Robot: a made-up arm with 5 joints.
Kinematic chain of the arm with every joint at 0, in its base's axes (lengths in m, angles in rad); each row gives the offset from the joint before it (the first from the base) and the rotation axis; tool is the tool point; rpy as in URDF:
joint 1: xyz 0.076 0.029 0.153 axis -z
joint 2: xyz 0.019 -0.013 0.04 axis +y
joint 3: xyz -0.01 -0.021 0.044 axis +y
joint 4: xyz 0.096 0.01 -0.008 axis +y
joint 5: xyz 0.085 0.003 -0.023 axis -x
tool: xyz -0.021 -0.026 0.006 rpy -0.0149 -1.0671 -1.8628
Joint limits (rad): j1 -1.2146..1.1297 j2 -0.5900..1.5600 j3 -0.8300..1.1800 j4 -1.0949..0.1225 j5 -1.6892..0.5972
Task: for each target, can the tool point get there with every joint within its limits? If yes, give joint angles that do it. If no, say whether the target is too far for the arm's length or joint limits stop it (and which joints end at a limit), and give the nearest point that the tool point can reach.
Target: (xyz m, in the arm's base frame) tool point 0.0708 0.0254 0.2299
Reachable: no: joint limits stop it (at a limit: joint 2, joint 3, joint 4, joint 5) | nearest point -0.0115 -0.0316 0.2033 | short by 0.104 m
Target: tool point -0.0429 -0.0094 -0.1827
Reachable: no: too far | nearest point 0.0552 -0.0117 0.0325 | short by 0.236 m
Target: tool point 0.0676 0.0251 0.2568
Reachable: no: joint limits stop it (at a limit: joint 1, joint 2, joint 4, joint 5) | nearest point 0.0573 -0.0230 0.3502 | short by 0.106 m
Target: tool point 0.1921 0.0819 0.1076
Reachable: yes | joints -0.7902 0.1103 0.8043 -0.6563 -0.6558
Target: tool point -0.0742 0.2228 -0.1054
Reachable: no: too far | nearest point 0.0268 0.0732 0.0769 | short by 0.257 m
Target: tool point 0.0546 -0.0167 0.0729
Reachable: yes | joints -0.4440 1.3581 0.5256 -0.0620 -1.3707
